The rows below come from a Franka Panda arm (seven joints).
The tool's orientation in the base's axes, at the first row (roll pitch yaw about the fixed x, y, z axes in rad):
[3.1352, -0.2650, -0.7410]
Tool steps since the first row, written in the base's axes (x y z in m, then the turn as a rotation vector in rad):
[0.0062, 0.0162, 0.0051, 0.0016, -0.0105, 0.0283]
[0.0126, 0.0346, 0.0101, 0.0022, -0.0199, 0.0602]
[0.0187, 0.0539, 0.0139, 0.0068, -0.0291, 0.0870]
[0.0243, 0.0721, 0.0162, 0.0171, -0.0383, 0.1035]
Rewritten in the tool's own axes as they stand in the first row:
[-0.0048, -0.0161, -0.0067, 0.0154, 0.0068, -0.0251]
[-0.0109, -0.0339, -0.0136, 0.0303, 0.0135, -0.0541]
[-0.0182, -0.0523, -0.0197, 0.0466, 0.0174, -0.0774]
[-0.0254, -0.0694, -0.0241, 0.0642, 0.0173, -0.0897]

